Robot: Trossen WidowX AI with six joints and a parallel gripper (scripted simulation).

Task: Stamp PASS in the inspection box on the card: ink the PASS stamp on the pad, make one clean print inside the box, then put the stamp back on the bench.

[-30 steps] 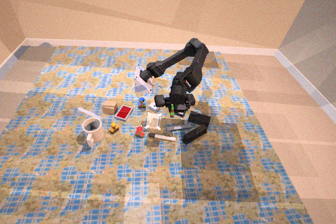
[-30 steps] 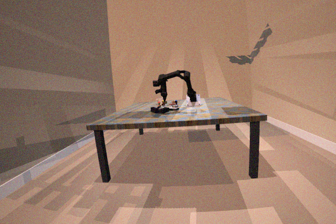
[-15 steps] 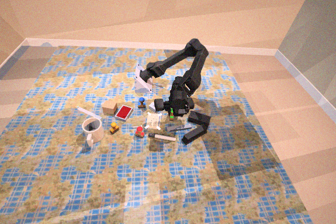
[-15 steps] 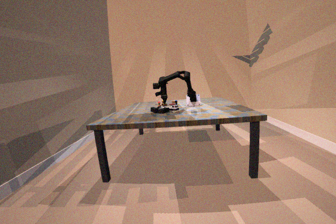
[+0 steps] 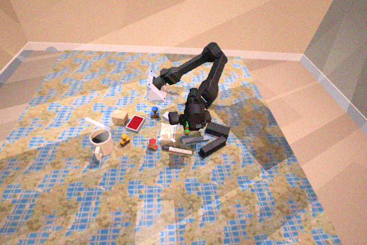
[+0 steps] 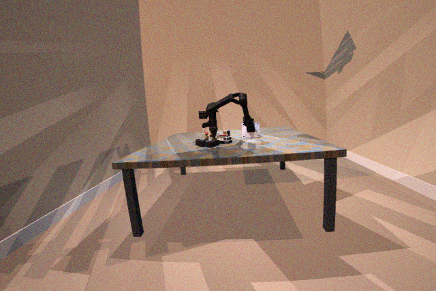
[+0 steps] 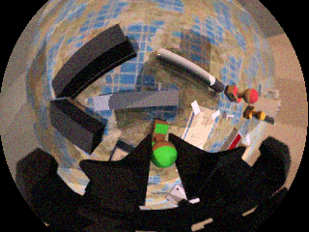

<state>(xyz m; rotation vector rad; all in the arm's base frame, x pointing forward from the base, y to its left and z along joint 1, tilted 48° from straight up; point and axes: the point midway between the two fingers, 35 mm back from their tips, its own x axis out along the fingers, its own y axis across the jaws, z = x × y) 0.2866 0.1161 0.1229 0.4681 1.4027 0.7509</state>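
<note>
Right now my gripper tip is right at the green-knobbed stamp. From my gripper tip the other things lie so: marker 10 cm ahead, 6 cm to the right, 2 cm below; grey bar 4 cm to the left, 4 cm ahead, 3 cm below; white card 9 cm to the right, 3 cm below.
</note>
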